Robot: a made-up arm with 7 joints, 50 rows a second.
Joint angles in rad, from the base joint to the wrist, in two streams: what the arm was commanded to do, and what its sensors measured. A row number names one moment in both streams.
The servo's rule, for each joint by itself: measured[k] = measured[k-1] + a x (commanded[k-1-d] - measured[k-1]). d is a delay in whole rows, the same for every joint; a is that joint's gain. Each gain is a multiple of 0.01, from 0.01 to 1. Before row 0 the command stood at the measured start. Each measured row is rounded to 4 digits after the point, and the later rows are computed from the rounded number. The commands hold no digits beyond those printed.
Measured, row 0:
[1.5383, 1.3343, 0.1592, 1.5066, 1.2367, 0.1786, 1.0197]
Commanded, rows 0 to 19:
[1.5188, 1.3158, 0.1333, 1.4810, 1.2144, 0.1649, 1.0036]
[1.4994, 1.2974, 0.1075, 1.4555, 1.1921, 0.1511, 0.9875]
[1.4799, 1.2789, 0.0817, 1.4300, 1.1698, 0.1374, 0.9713]
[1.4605, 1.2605, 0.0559, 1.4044, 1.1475, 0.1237, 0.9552]
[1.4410, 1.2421, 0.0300, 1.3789, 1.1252, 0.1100, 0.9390]
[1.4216, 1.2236, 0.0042, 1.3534, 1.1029, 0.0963, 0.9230]
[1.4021, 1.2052, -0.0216, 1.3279, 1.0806, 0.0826, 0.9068]
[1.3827, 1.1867, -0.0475, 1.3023, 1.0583, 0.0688, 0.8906]
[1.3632, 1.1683, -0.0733, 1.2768, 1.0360, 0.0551, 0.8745]
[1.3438, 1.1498, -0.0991, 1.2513, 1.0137, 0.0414, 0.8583]
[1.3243, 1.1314, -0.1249, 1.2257, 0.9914, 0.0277, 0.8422]
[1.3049, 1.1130, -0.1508, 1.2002, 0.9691, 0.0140, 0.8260]
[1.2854, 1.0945, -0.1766, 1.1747, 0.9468, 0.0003, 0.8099]
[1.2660, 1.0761, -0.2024, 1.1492, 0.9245, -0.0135, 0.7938]
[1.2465, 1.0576, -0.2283, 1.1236, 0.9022, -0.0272, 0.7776]
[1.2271, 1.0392, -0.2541, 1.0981, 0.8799, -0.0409, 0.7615]
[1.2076, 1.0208, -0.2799, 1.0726, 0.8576, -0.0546, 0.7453]
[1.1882, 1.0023, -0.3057, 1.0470, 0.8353, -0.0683, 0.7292]
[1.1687, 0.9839, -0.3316, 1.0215, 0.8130, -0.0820, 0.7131]
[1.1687, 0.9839, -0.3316, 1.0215, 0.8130, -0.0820, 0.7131]
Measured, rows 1 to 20:
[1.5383, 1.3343, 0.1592, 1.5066, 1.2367, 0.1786, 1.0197]
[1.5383, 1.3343, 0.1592, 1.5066, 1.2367, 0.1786, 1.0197]
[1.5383, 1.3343, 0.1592, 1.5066, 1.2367, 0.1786, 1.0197]
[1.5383, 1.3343, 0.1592, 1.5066, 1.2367, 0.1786, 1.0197]
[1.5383, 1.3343, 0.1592, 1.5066, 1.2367, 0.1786, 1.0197]
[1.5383, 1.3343, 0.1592, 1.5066, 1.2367, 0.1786, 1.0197]
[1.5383, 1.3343, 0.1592, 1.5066, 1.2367, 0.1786, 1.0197]
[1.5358, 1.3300, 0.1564, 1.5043, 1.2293, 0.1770, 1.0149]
[1.5311, 1.3225, 0.1510, 1.4999, 1.2170, 0.1739, 1.0067]
[1.5244, 1.3125, 0.1434, 1.4936, 1.2014, 0.1695, 0.9961]
[1.5161, 1.3005, 0.1338, 1.4856, 1.1836, 0.1640, 0.9838]
[1.5063, 1.2871, 0.1224, 1.4760, 1.1643, 0.1575, 0.9704]
[1.4953, 1.2725, 0.1094, 1.4650, 1.1440, 0.1502, 0.9562]
[1.4832, 1.2570, 0.0950, 1.4527, 1.1231, 0.1421, 0.9414]
[1.4701, 1.2408, 0.0793, 1.4392, 1.1017, 0.1333, 0.9262]
[1.4562, 1.2241, 0.0625, 1.4246, 1.0800, 0.1239, 0.9107]
[1.4416, 1.2070, 0.0447, 1.4090, 1.0581, 0.1140, 0.8950]
[1.4264, 1.1896, 0.0260, 1.3925, 1.0361, 0.1036, 0.8792]
[1.4106, 1.1720, 0.0066, 1.3752, 1.0140, 0.0928, 0.8632]
[1.3943, 1.1542, -0.0136, 1.3572, 0.9918, 0.0817, 0.8472]
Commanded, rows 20 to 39:
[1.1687, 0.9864, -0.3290, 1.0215, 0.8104, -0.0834, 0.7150]
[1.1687, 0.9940, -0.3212, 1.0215, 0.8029, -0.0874, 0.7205]
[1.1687, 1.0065, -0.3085, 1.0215, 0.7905, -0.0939, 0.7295]
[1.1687, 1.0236, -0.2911, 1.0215, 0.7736, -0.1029, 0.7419]
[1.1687, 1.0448, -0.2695, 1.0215, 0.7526, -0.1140, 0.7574]
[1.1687, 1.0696, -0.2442, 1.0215, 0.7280, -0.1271, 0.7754]
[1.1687, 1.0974, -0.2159, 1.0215, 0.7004, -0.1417, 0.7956]
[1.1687, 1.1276, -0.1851, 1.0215, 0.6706, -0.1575, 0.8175]
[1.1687, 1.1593, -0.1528, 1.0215, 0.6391, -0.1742, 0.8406]
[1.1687, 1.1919, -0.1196, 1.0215, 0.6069, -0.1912, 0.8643]
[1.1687, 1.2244, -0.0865, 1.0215, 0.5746, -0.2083, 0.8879]
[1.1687, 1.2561, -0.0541, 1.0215, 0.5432, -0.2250, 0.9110]
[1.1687, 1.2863, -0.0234, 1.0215, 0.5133, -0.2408, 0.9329]
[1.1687, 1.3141, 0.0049, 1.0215, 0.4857, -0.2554, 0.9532]
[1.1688, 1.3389, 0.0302, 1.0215, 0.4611, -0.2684, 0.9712]
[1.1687, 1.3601, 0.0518, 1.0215, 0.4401, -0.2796, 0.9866]
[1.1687, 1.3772, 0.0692, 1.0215, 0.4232, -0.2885, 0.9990]
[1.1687, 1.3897, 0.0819, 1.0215, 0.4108, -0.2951, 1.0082]
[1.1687, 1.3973, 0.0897, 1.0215, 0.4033, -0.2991, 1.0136]
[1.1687, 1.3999, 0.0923, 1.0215, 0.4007, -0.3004, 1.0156]
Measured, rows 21 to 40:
[1.3776, 1.1362, -0.0344, 1.3385, 0.9696, 0.0703, 0.8312]
[1.3606, 1.1181, -0.0557, 1.3192, 0.9474, 0.0586, 0.8151]
[1.3432, 1.1000, -0.0775, 1.2993, 0.9251, 0.0467, 0.7990]
[1.3256, 1.0818, -0.0998, 1.2789, 0.9028, 0.0345, 0.7829]
[1.3077, 1.0635, -0.1224, 1.2580, 0.8805, 0.0222, 0.7668]
[1.2896, 1.0452, -0.1454, 1.2367, 0.8582, 0.0097, 0.7507]
[1.2739, 1.0311, -0.1659, 1.2173, 0.8433, -0.0013, 0.7394]
[1.2602, 1.0208, -0.1838, 1.1997, 0.8324, -0.0112, 0.7321]
[1.2483, 1.0146, -0.1989, 1.1837, 0.8227, -0.0203, 0.7286]
[1.2380, 1.0127, -0.2110, 1.1691, 0.8121, -0.0291, 0.7289]
[1.2290, 1.0152, -0.2198, 1.1558, 0.7994, -0.0380, 0.7328]
[1.2212, 1.0220, -0.2253, 1.1437, 0.7840, -0.0471, 0.7402]
[1.2144, 1.0329, -0.2274, 1.1327, 0.7655, -0.0567, 0.7508]
[1.2085, 1.0477, -0.2261, 1.1227, 0.7440, -0.0669, 0.7642]
[1.2033, 1.0661, -0.2216, 1.1136, 0.7198, -0.0778, 0.7802]
[1.1988, 1.0875, -0.2140, 1.1053, 0.6932, -0.0894, 0.7983]
[1.1949, 1.1115, -0.2036, 1.0978, 0.6647, -0.1016, 0.8181]
[1.1915, 1.1375, -0.1907, 1.0909, 0.6350, -0.1144, 0.8390]
[1.1885, 1.1648, -0.1757, 1.0847, 0.6047, -0.1277, 0.8606]
[1.1859, 1.1927, -0.1589, 1.0790, 0.5745, -0.1413, 0.8823]

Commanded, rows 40 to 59:
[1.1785, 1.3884, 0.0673, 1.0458, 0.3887, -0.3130, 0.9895]
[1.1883, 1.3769, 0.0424, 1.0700, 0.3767, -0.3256, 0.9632]
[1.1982, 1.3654, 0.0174, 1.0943, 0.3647, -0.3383, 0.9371]
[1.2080, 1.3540, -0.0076, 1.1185, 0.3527, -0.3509, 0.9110]
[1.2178, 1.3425, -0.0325, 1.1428, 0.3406, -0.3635, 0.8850]
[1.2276, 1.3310, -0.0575, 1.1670, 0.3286, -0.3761, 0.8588]
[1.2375, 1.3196, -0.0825, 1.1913, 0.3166, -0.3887, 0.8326]
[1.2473, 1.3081, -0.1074, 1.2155, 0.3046, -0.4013, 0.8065]
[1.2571, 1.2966, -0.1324, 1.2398, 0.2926, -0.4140, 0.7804]
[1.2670, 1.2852, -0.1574, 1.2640, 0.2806, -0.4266, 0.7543]
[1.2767, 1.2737, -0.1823, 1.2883, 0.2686, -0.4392, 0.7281]
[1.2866, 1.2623, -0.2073, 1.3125, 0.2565, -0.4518, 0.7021]
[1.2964, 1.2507, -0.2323, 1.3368, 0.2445, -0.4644, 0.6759]
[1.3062, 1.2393, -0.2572, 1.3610, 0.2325, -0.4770, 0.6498]
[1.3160, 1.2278, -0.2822, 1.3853, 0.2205, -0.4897, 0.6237]
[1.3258, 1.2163, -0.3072, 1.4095, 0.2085, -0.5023, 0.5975]
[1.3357, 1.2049, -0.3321, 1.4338, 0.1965, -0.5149, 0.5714]
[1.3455, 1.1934, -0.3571, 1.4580, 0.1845, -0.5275, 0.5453]
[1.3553, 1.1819, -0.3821, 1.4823, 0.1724, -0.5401, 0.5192]
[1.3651, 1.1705, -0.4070, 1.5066, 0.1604, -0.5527, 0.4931]
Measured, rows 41 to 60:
[1.1837, 1.2206, -0.1409, 1.0738, 0.5452, -0.1550, 0.9036]
[1.1818, 1.2478, -0.1221, 1.0691, 0.5174, -0.1686, 0.9239]
[1.1801, 1.2736, -0.1030, 1.0648, 0.4919, -0.1819, 0.9427]
[1.1786, 1.2974, -0.0841, 1.0609, 0.4692, -0.1947, 0.9596]
[1.1773, 1.3186, -0.0658, 1.0574, 0.4499, -0.2067, 0.9742]
[1.1762, 1.3367, -0.0487, 1.0542, 0.4345, -0.2178, 0.9860]
[1.1752, 1.3512, -0.0332, 1.0513, 0.4233, -0.2277, 0.9949]
[1.1756, 1.3598, -0.0221, 1.0508, 0.4119, -0.2379, 0.9933]
[1.1773, 1.3637, -0.0150, 1.0525, 0.4003, -0.2484, 0.9843]
[1.1800, 1.3641, -0.0114, 1.0563, 0.3886, -0.2592, 0.9701]
[1.1836, 1.3618, -0.0110, 1.0619, 0.3768, -0.2702, 0.9524]
[1.1880, 1.3574, -0.0134, 1.0692, 0.3649, -0.2814, 0.9322]
[1.1931, 1.3513, -0.0183, 1.0780, 0.3529, -0.2928, 0.9102]
[1.1989, 1.3440, -0.0254, 1.0882, 0.3409, -0.3043, 0.8869]
[1.2052, 1.3357, -0.0344, 1.0997, 0.3289, -0.3159, 0.8628]
[1.2119, 1.3267, -0.0452, 1.1123, 0.3169, -0.3277, 0.8381]
[1.2191, 1.3172, -0.0575, 1.1260, 0.3049, -0.3396, 0.8130]
[1.2266, 1.3072, -0.0712, 1.1406, 0.2929, -0.3516, 0.7875]
[1.2344, 1.2969, -0.0862, 1.1561, 0.2809, -0.3636, 0.7619]
[1.2425, 1.2863, -0.1023, 1.1724, 0.2689, -0.3757, 0.7361]

